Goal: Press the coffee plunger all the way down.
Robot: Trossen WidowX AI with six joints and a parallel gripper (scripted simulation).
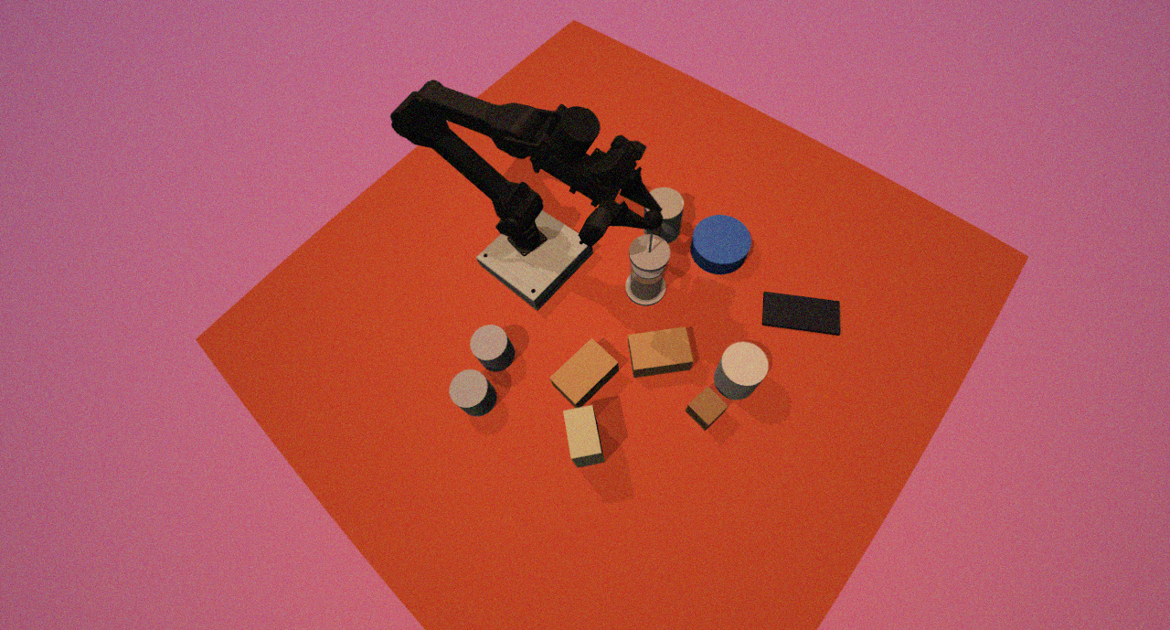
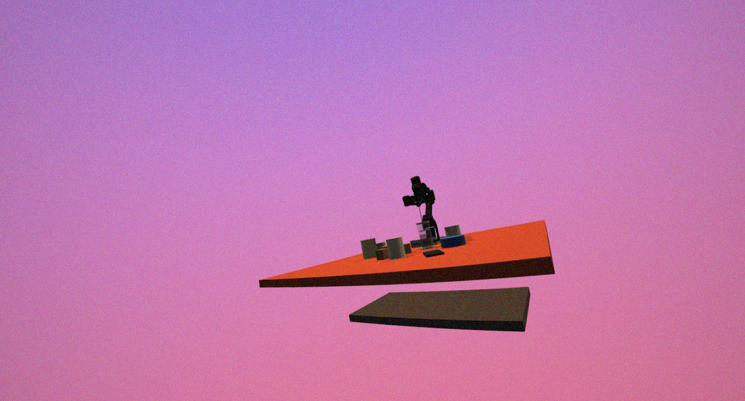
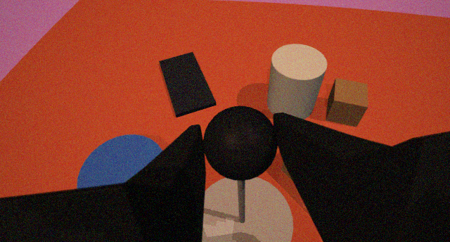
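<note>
My gripper tip is now 130 mm above the coffee press, 20 mm past it and 10 mm to the right of it. The rest, counted from my gripper tip: blue disc: 230 mm below, 170 mm to the left, 30 mm ahead; then black flat slab: 250 mm below, 240 mm ahead, 180 mm to the left.
</note>
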